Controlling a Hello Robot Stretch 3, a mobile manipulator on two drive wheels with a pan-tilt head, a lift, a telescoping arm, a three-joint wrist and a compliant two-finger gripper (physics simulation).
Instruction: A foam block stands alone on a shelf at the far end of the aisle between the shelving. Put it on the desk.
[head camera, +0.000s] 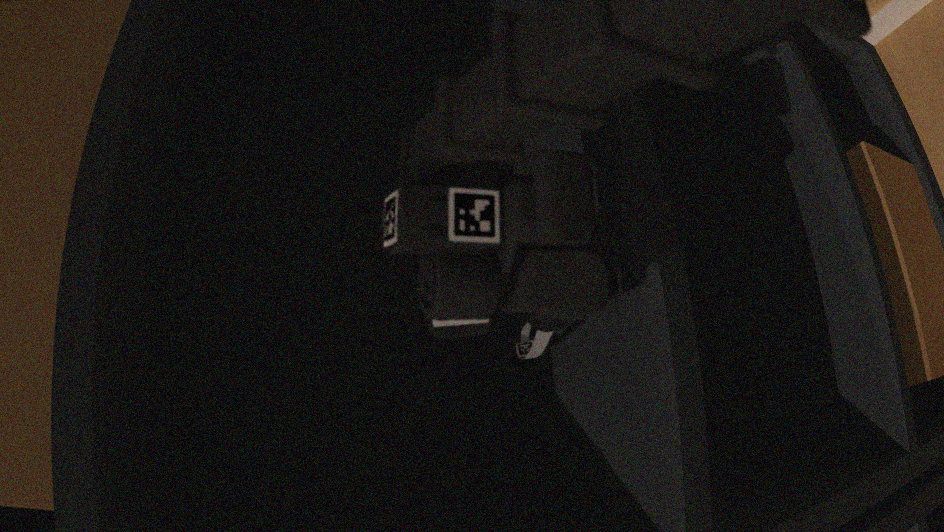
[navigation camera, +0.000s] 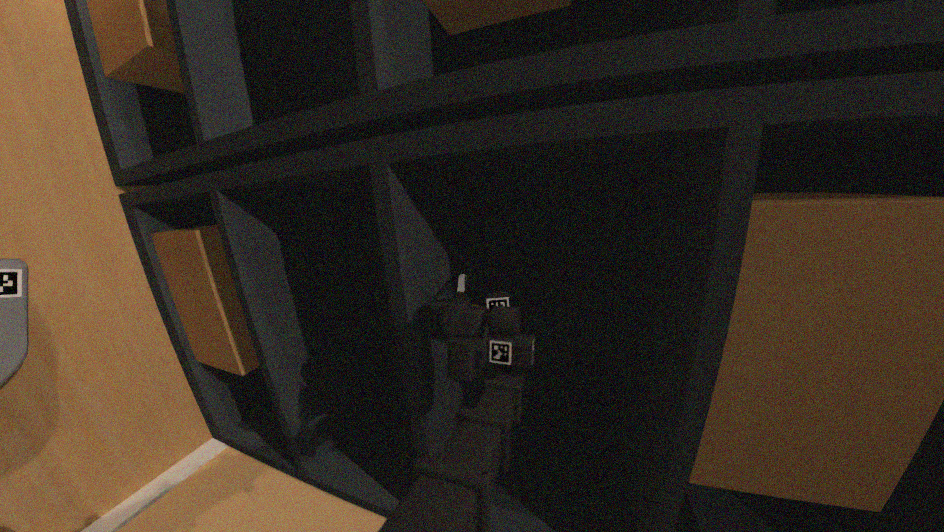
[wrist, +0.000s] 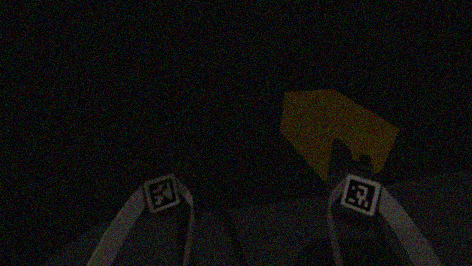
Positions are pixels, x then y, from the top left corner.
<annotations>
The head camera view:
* my gripper: 514, 295
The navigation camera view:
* my gripper: 465, 299
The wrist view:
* my gripper: 258, 159
</annotations>
